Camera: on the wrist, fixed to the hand. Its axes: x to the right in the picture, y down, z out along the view.
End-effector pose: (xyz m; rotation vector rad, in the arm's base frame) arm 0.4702 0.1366 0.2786 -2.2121 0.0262 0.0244
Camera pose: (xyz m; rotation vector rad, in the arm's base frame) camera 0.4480 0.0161 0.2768 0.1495 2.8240 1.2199
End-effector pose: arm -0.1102 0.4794 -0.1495 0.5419 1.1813 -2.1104
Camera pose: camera -0.0390 0.5401 -0.2287 1.1069 -0.5194 0.7061
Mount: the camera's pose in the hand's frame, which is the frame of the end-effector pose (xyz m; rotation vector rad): -0.0209 0.0742 -0.0953 -0.1685 -0.1740 -3.1003
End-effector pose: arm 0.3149 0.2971 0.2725 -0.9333 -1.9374 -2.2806
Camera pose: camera 0.3189 0.1861 0.3243 -1.2346 0.5787 0.0690
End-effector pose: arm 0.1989 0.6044 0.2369 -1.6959 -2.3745 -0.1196
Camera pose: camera 0.2878 0.5912 0.3203 -2.3092 1.7351 0.3580
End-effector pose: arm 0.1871 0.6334 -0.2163 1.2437 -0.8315 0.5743
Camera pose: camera 0.1394 0.7451 -0.1994 0.9588 1.3342 -1.9895
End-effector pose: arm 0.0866 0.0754 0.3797 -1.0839 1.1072 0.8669
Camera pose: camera -0.0120 0.0027 0.3748 -1.2783 -1.3226 -1.4505
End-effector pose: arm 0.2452 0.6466 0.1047 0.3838 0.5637 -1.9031
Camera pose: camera 0.3223 0.6909 0.0203 0.6658 -0.3860 1.1701
